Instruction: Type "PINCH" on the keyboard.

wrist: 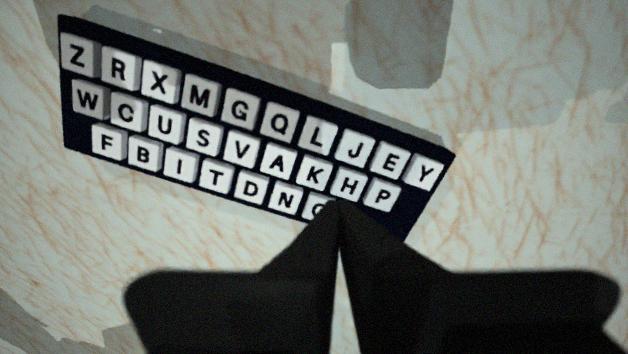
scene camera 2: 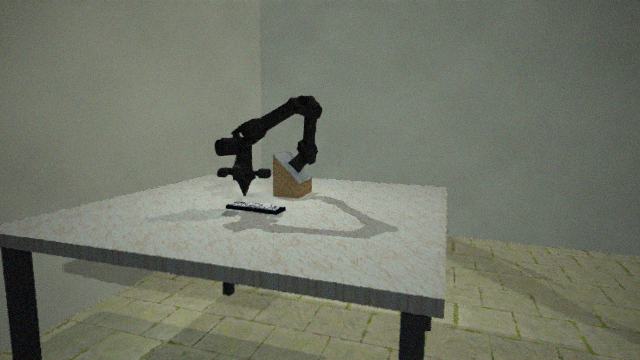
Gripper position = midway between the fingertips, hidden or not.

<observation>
In view: my gripper (scene camera 2: 244, 195) and a black keyboard (wrist: 125, 100).
My gripper also shows in the wrist view (wrist: 337, 209).
</observation>
